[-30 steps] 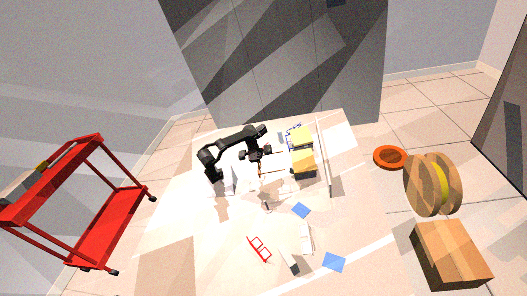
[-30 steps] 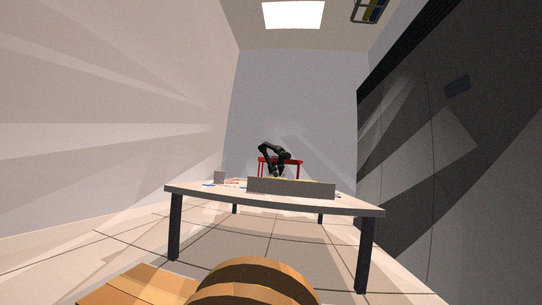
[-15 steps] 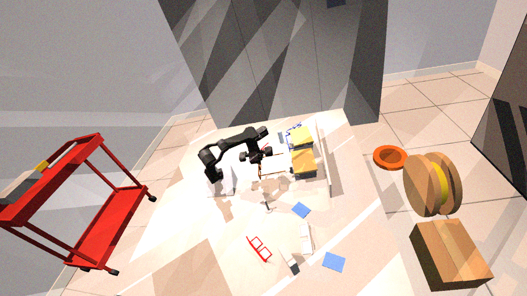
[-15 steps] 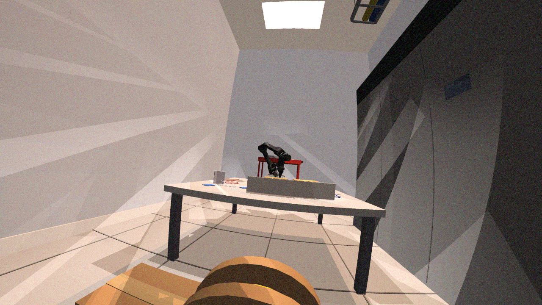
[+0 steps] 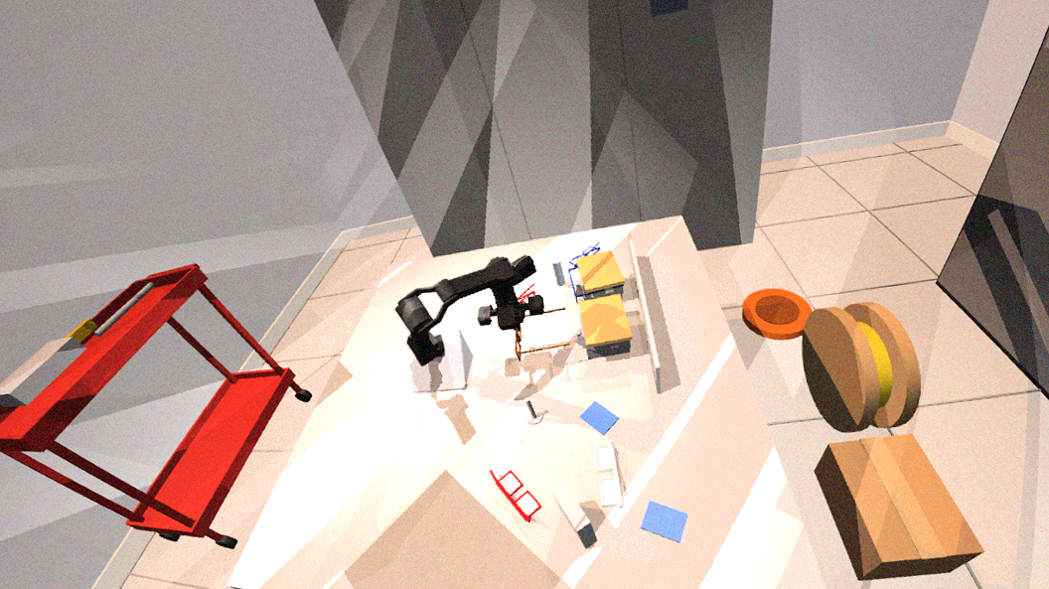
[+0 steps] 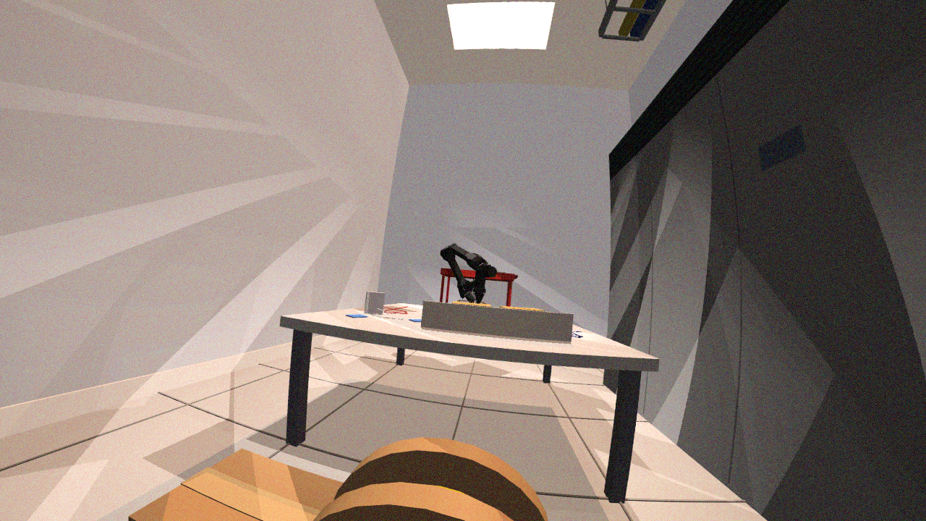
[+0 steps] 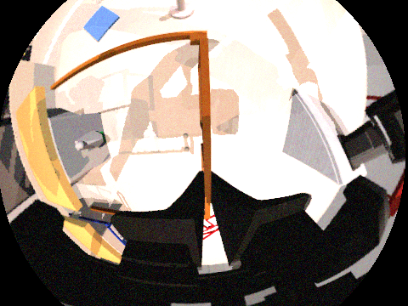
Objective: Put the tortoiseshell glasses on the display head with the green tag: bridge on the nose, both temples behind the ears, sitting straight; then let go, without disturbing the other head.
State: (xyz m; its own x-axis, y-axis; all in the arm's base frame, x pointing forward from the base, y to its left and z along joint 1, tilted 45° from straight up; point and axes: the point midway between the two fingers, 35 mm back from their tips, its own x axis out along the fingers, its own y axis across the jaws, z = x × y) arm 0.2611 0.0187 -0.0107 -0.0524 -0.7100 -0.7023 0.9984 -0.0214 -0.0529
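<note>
Right now the grey display head is 220 mm ahead of my gripper tip, 30 mm to the right of it and 30 mm below it. The rest, counted from my gripper tip: thin upright board (370 mm ahead, 70 mm to the left, 30 mm below); small post (240 mm to the right, 60 mm below, 30 mm ahead); grey block (530 mm to the right, 120 mm ahead, 30 mm below).
</note>
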